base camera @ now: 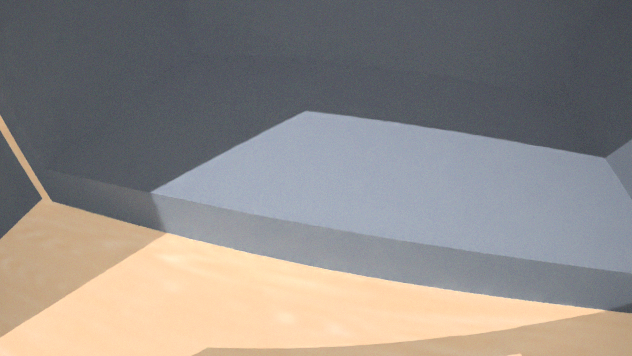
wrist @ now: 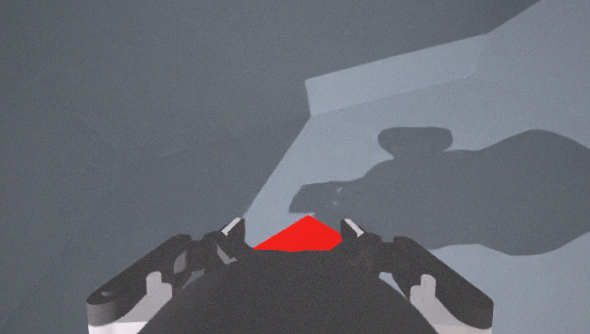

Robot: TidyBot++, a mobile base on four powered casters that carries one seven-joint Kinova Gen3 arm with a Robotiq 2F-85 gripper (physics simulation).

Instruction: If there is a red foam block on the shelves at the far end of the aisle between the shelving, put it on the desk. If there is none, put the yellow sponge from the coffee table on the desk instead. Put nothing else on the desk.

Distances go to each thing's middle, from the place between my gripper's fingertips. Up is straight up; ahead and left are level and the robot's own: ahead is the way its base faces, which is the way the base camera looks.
Now: the red foam block (wrist: 308,233) 4 cm behind my hand, 1 cm to the left of it and 1 cm below it.
